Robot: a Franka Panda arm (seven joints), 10 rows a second.
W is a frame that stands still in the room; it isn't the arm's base.
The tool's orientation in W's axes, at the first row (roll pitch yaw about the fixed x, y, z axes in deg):
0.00 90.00 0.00
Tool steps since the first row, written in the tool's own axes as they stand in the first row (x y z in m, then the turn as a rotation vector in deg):
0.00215 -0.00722 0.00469 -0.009 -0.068 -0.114
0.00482 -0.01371 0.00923 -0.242 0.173 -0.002
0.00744 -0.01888 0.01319 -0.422 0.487 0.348
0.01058 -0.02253 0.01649 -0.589 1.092 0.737
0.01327 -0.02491 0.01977 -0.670 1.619 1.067
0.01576 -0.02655 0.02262 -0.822 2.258 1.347
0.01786 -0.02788 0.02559 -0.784 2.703 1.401
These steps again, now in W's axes. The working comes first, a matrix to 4 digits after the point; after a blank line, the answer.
The tool's axes in the first row as the columns of a matrix, in W's axes (used below as rounded here):
0.0000 0.0000 1.0000
0.0000 1.0000 0.0000
-1.0000 0.0000 0.0000

0.00469 -0.00722 -0.00215 -0.114 -0.068 0.009
0.00923 -0.01371 -0.00482 -0.002 0.173 0.242
0.01319 -0.01888 -0.00744 0.348 0.487 0.422
0.01649 -0.02253 -0.01058 0.737 1.092 0.589
0.01977 -0.02491 -0.01327 1.067 1.619 0.670
0.02262 -0.02655 -0.01576 1.347 2.258 0.822
0.02559 -0.02788 -0.01786 1.401 2.703 0.784

